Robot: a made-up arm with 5 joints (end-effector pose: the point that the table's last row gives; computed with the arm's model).
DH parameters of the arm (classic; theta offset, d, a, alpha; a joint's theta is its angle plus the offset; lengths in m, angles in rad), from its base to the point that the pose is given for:
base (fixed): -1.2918 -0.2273 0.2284 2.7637
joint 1: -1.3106 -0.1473 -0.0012 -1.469
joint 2: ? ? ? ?
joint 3: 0 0.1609 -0.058 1.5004
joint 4: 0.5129 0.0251 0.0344 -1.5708
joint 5: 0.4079 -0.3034 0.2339 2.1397
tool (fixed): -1.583 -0.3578 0 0
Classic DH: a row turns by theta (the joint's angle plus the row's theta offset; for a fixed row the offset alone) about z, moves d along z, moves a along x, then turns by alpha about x.
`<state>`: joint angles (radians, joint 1 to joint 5).
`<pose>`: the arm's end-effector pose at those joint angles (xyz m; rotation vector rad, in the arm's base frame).
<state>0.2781 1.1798 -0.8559 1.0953 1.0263</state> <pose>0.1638 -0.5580 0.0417 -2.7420 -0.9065 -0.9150</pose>
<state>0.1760 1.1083 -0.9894 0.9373 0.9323</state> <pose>0.2173 -0.5725 0.0099 -2.3906 -1.0631 -0.8660</pose>
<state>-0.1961 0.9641 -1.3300 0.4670 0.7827</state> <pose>0.3857 -0.5160 -0.0929 -1.3504 -1.2653 -0.6616</pose>
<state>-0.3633 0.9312 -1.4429 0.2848 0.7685</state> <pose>0.4400 -0.4648 -0.1292 -0.9710 -1.2416 -0.5711</pose>
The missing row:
joint 2: -0.6933 0.229 -0.061 1.6412
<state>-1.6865 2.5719 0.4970 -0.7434 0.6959</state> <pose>0.2832 -0.0176 -0.5973 0.3250 1.1406 -1.6507</pose>
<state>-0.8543 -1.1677 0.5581 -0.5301 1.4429</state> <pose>0.4316 -0.2019 0.2400 2.2148 1.6780 0.2182</pose>
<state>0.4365 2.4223 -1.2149 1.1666 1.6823</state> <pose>-0.1111 -0.2781 -0.0695 0.8173 0.8924 1.3731</pose>
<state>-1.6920 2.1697 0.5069 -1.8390 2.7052</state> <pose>-0.1393 0.0768 -0.1464 -0.6434 3.0022 -0.4882</pose>
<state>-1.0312 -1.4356 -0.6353 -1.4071 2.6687</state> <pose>0.4600 -0.2374 0.3484 2.2372 0.9918 0.7045</pose>
